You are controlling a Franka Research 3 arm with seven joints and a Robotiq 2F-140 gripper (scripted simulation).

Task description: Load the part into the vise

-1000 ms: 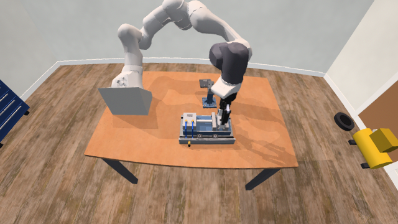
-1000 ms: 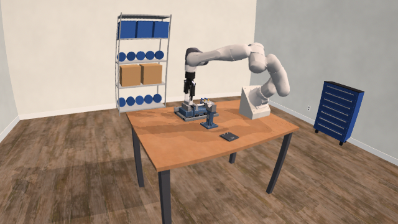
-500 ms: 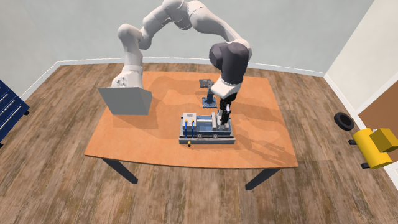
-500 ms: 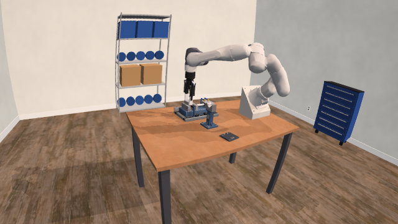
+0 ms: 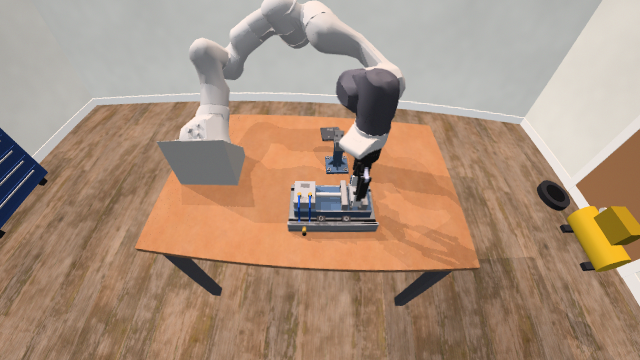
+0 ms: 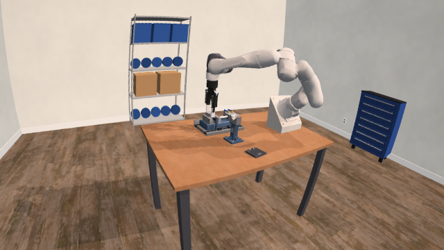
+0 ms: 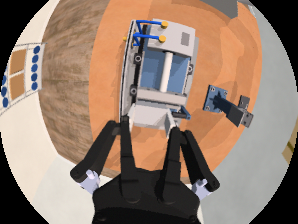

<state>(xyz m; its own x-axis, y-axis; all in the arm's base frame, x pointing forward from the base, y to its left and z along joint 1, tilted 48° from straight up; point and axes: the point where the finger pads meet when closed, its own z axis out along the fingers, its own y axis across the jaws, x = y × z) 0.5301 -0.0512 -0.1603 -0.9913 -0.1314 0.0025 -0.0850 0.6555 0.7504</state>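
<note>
Now: the part 3 cm below my hand. The rest, counted from my hand: fixed jaw: 3 cm ahead, 2 cm to the left, 5 cm below; then air cylinder: 17 cm behind, 1 cm to the left, 5 cm below; then vise: 7 cm behind, 1 cm to the left, 8 cm below.
</note>
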